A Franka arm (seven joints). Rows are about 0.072 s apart.
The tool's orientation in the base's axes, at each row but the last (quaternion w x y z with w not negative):
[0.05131 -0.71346 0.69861 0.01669]
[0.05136 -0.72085 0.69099 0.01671]
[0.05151 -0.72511 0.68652 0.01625]
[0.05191 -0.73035 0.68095 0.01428]
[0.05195 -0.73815 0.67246 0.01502]
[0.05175 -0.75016 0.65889 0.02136]
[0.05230 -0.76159 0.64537 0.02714]
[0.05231 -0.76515 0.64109 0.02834]
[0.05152 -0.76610 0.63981 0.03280]
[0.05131 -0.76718 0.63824 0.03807]
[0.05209 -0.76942 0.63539 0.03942]
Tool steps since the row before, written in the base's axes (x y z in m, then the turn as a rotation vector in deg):
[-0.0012 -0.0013 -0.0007 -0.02 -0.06 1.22]
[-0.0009 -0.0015 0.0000 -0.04 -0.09 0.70]
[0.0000 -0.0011 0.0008 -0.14 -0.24 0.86]
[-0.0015 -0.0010 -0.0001 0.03 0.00 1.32]
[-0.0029 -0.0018 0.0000 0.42 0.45 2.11]
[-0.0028 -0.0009 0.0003 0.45 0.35 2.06]
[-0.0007 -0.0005 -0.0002 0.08 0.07 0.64]
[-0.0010 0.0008 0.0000 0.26 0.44 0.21]
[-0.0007 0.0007 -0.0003 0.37 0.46 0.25]
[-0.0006 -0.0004 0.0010 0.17 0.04 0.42]
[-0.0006 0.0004 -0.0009 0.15 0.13 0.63]
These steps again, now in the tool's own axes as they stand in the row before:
[0.0013 0.0013 0.0005 -0.06 -0.04 -1.22]
[0.0015 0.0010 -0.0002 0.02 0.01 -0.71]
[0.0010 0.0000 -0.0009 0.15 0.11 -0.88]
[0.0009 0.0016 -0.0001 -0.12 -0.10 -1.31]
[0.0015 0.0030 -0.0003 -0.60 -0.58 -2.03]
[0.0005 0.0029 -0.0005 -0.49 -0.59 -1.99]
[0.0004 0.0008 0.0001 -0.13 -0.12 -0.63]
[-0.0010 0.0008 0.0001 -0.41 -0.34 -0.15]
[-0.0008 0.0006 0.0004 -0.41 -0.45 -0.19]
[0.0002 0.0006 -0.0010 -0.06 -0.19 -0.41]
[-0.0004 0.0005 0.0009 -0.18 -0.19 -0.61]

